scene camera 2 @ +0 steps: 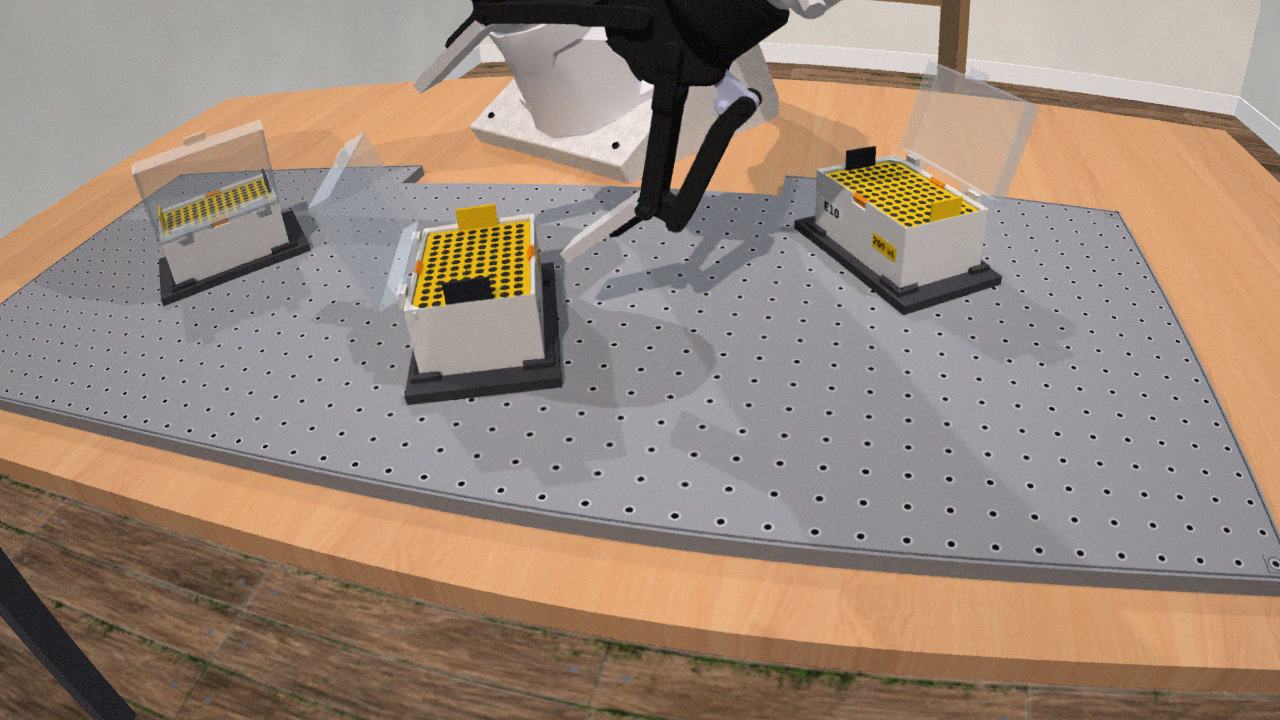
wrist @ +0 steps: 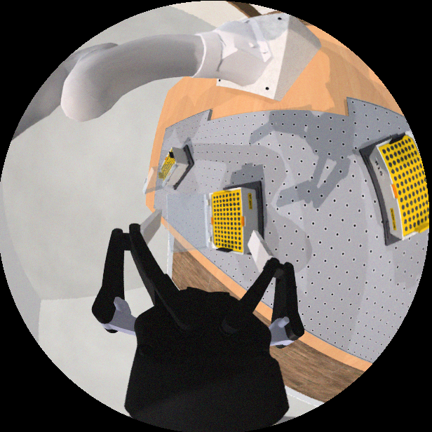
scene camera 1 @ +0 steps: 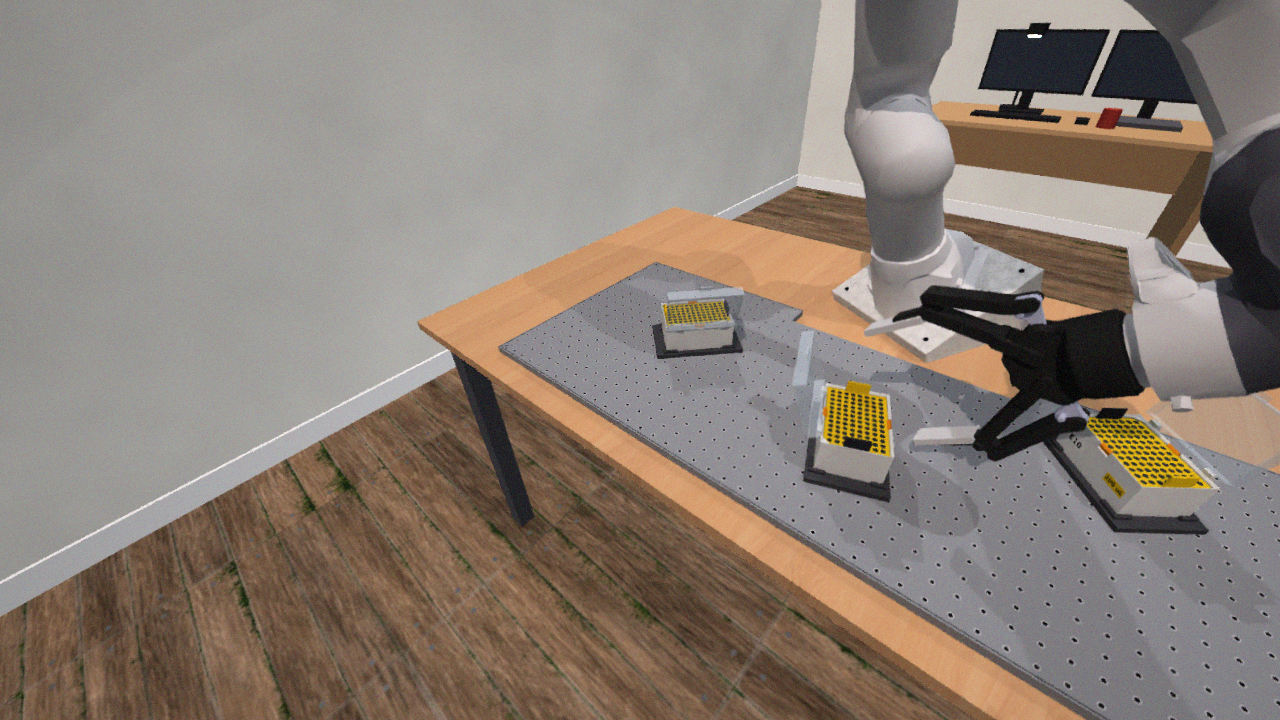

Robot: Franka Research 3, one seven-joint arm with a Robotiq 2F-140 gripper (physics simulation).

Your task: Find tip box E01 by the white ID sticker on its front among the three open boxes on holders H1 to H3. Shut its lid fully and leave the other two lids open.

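Observation:
The right box (scene camera 1: 1087, 458) (scene camera 2: 939, 255) (wrist: 410, 185) reads E10; its clear lid (scene camera 2: 971, 129) stands open. The middle box (scene camera 1: 852, 461) (scene camera 2: 474, 340) (wrist: 227, 220) has its clear lid (scene camera 1: 802, 358) (scene camera 2: 344, 170) (wrist: 187, 222) open, leaning out to the side. Its ID sticker is not readable; a fingertip covers part of its labelled side in the wrist view. The far left box (scene camera 1: 698, 334) (scene camera 2: 228, 246) (wrist: 182, 167) has its lid (scene camera 1: 705, 293) (scene camera 2: 205, 170) open; no readable ID. My gripper (scene camera 1: 905, 382) (scene camera 2: 501, 168) (wrist: 206, 228) is open and empty, raised above the board near the middle box, touching no box.
The boxes sit in dark holders on a grey perforated board (scene camera 1: 1029, 555) (scene camera 2: 760, 394) (wrist: 330, 280) on a wooden table (scene camera 1: 572, 268) (scene camera 2: 626, 582). The arm's pale base (scene camera 1: 926, 338) (scene camera 2: 554, 143) (wrist: 250, 90) stands behind the board.

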